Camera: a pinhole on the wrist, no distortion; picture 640 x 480 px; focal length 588.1 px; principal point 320.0 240.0 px. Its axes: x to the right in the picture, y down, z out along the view. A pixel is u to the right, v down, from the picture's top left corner.
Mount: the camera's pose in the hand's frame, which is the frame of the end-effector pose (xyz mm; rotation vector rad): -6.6 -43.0 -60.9 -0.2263 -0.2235 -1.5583
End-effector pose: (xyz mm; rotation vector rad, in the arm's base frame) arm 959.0 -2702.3 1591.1 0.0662 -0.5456 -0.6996
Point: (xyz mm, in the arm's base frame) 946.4 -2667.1 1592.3
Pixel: 51.4 84.8
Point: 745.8 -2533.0 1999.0
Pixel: 335.7 187.3
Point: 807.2 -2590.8 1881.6
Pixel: 334.2 200.3
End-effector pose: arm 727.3 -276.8 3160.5 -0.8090 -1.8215 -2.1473
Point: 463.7 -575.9 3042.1
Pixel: behind the camera
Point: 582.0 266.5 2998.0
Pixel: outside the picture
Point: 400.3 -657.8 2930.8
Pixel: behind the camera
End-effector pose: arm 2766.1 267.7 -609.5 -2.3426 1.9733 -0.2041
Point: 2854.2 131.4 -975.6
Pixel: 448.1 423.3
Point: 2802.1 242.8 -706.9
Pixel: 396.8 352.7
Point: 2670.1 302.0 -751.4
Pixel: 75.2 103.7
